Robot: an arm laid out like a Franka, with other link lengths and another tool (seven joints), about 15 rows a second.
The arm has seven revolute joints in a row. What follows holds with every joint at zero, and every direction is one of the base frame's. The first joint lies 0.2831 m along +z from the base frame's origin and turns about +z. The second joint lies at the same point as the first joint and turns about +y. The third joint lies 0.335 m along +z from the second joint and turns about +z. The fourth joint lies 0.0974 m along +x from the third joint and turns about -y. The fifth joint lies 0.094 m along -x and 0.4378 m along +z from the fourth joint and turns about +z. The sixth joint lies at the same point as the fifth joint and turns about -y. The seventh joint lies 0.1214 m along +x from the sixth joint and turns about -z. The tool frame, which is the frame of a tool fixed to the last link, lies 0.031 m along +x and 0.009 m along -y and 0.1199 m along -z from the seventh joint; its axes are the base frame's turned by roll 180, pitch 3 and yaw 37.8 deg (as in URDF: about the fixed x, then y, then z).
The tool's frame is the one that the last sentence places.
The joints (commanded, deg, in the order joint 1, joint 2, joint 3, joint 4, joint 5, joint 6, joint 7), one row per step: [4.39 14.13 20.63 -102.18 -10.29 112.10 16.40]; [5.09 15.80 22.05 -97.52 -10.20 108.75 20.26]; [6.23 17.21 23.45 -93.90 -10.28 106.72 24.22]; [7.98 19.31 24.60 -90.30 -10.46 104.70 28.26]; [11.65 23.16 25.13 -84.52 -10.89 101.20 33.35]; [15.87 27.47 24.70 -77.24 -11.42 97.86 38.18]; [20.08 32.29 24.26 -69.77 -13.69 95.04 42.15]
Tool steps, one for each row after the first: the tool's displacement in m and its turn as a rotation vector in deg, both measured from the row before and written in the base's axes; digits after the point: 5 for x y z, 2 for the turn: [0.00316 0.02216 0.01947 0.58 0.11 -2.48]; [-0.00243 0.02700 0.01573 0.74 -0.36 -1.95]; [-0.00490 0.03069 0.00654 0.55 0.37 -1.68]; [-0.00794 0.04427 0.00107 0.07 1.33 -1.76]; [-0.00339 0.03998 0.00692 0.29 0.39 -2.19]; [-0.00214 0.03728 0.00125 -0.80 -0.74 -1.26]
